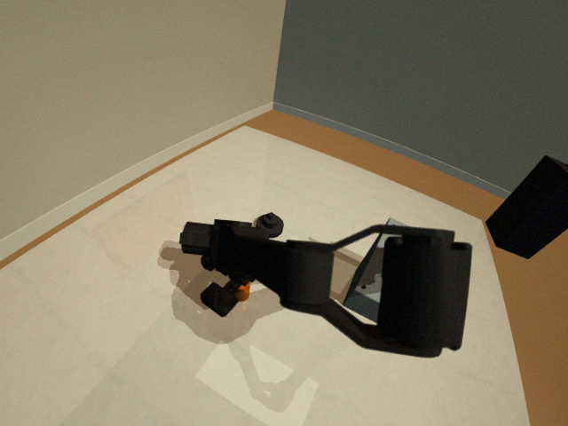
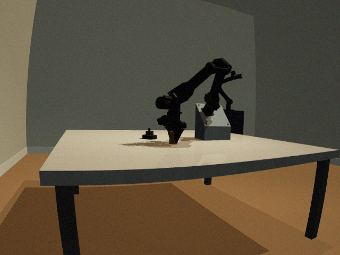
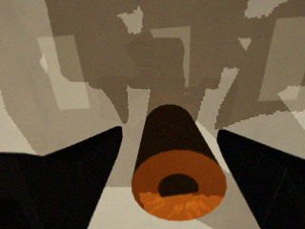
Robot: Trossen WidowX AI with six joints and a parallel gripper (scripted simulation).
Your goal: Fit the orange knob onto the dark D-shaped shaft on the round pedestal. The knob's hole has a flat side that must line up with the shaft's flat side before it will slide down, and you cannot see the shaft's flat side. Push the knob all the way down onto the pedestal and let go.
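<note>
Right now my gripper tip is 3 cm short of the pedestal, 23 cm to the left of it and 2 cm below it. Also, from my gripper tip: orange knob: 2 cm above.
</note>
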